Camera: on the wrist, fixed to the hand. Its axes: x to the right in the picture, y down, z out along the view.
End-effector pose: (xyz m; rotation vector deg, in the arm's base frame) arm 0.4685 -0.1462 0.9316 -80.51 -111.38 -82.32
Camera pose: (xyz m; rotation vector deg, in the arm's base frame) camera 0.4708 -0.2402 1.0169 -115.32 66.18 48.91
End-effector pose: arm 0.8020 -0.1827 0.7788 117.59 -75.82 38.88
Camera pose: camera 0.7528 -0.1229 0.8794 62.55 115.65 -14.95
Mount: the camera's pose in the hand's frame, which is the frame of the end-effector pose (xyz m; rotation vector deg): 0.0144 0.0468 -0.1171 -5.35 44.15 -170.85
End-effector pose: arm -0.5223 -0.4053 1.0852 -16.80 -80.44 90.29
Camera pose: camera -0.4687 -0.3143 1.0148 46.74 -4.01 -61.43
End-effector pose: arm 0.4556 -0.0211 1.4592 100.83 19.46 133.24
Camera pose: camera 0.3378 -0.0683 1.4559 -36.67 72.75 9.63
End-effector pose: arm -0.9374 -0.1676 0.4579 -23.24 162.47 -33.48
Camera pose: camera -0.9923 -0.0894 0.5414 127.06 10.15 16.63
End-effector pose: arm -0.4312 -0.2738 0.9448 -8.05 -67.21 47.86
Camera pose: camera -0.3529 -0.1951 0.8833 54.70 13.36 -102.26
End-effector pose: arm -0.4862 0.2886 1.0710 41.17 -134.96 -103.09
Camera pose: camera -0.4727 0.1877 1.1469 -132.28 -34.37 3.92
